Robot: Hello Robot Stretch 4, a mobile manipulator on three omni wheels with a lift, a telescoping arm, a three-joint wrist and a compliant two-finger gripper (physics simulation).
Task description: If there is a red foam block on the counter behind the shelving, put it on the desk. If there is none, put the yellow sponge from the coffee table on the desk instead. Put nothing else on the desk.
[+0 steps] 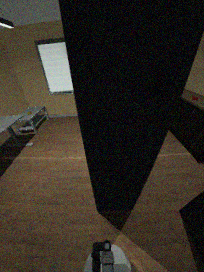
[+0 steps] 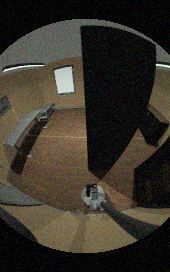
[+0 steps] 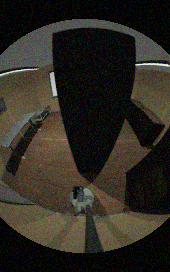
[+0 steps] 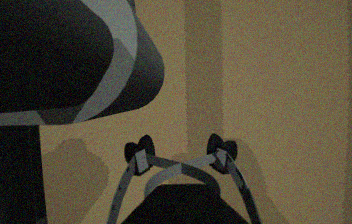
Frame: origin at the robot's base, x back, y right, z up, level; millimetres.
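Seen in the pictures: gripper, between the fingertips: [image 2: 87, 205] [image 3: 74, 207] [image 4: 180, 147].
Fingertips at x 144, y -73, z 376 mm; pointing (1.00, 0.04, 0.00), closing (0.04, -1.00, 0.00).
Observation:
A point is followed by its place in that frame.
A small red thing [image 1: 195, 98] @[y 1857, x -2035, z 913 mm] [image 2: 149, 106] @[y 1864, x -2026, z 913 mm] lies on top of the dark counter [image 1: 186, 117] @[y 1725, x -1908, z 560 mm] [image 2: 151, 128] @[y 1718, x -1358, z 487 mm] [image 3: 145, 123] @[y 1720, x -1497, z 628 mm] at the right, beyond the tall dark shelving [image 1: 125, 100] @[y 101, x -536, z 1380 mm] [image 2: 117, 90] @[y 86, x -536, z 1439 mm] [image 3: 92, 90] @[y 102, x -536, z 1445 mm]; it is too small and dim to tell its exact shape. A tiny yellowish spot [image 1: 30, 113] @[y -1996, x -2697, z 443 mm] shows on a low grey table with an open frame at the far left; I cannot tell what it is. A long grey-topped table [image 2: 21, 130] @[y -1750, x -997, z 693 mm] [image 3: 16, 129] @[y -1844, x -1111, z 692 mm] stands along the left. My gripper [image 4: 180, 147] @[y -73, x 144, z 376 mm] is open and empty in front of a tan wall, far from the red thing.
The shelving stands close in front. Another large dark unit [image 1: 196, 225] [image 2: 155, 180] @[y 969, x -51, z 582 mm] [image 3: 150, 180] @[y 969, x -102, z 662 mm] is at the near right. A small white thing [image 1: 29, 144] lies on the floor at the left. A window [image 1: 56, 67] @[y -1195, x -3351, z 1454 mm] [image 2: 64, 80] @[y -1135, x -3350, z 1370 mm] is in the far wall.

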